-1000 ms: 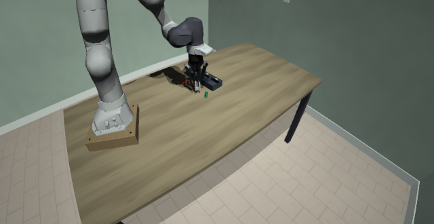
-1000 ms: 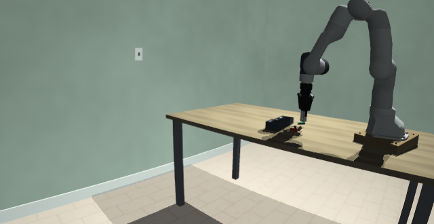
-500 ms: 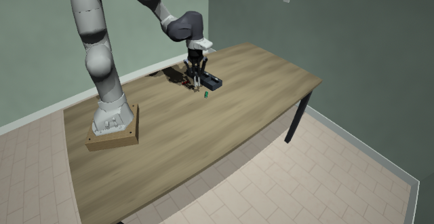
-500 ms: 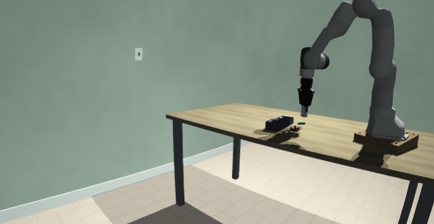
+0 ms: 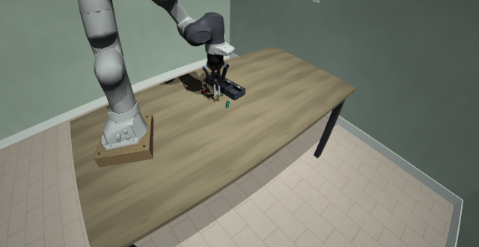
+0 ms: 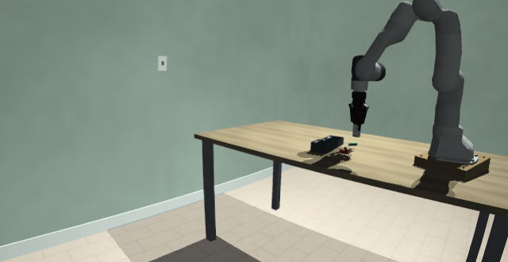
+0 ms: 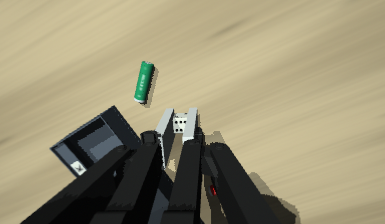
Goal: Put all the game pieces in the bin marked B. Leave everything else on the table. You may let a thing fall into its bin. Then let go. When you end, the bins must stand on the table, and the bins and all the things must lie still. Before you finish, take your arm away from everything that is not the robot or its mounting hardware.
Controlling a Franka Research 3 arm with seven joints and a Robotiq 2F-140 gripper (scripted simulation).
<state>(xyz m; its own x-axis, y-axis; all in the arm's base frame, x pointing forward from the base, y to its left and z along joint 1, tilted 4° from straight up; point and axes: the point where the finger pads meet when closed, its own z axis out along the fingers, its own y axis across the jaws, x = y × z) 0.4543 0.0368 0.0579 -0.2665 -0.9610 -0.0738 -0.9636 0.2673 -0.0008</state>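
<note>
The white die is 3 cm below my hand. Round my hand: red cylinder: 1 cm behind, 13 cm to the left, 9 cm below; black bolt: 1 cm ahead, 7 cm to the left, 9 cm below; green cylinder: 4 cm ahead, 4 cm to the right, 9 cm below.
</note>
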